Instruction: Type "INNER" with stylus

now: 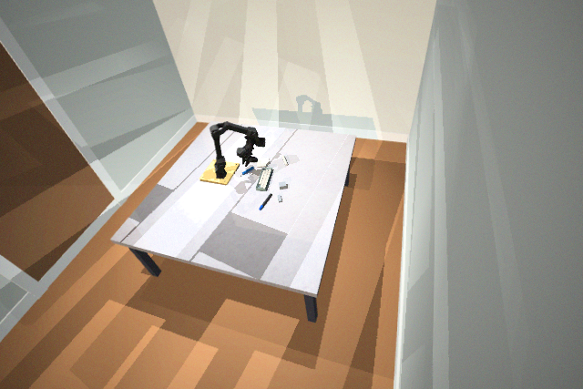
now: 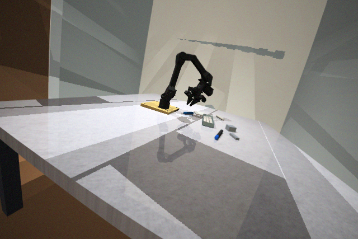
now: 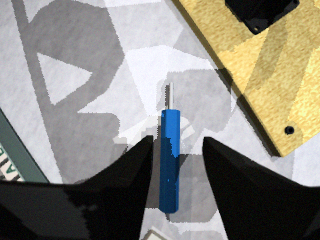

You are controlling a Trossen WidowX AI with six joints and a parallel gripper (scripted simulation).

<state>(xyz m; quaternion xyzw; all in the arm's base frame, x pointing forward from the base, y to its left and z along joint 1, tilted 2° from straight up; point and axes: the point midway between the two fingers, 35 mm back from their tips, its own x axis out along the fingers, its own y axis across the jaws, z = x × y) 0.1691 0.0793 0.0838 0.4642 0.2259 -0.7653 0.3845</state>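
The blue stylus is 60 mm below my gripper tip, 10 mm to the right of it and 10 mm behind it. Round my gripper tip: white stick (250 mm ahead, 150 mm to the left, 60 mm below); then flat grey piece (300 mm ahead, 210 mm to the right, 60 mm below); then pen (280 mm to the right, 210 mm ahead, 60 mm below).
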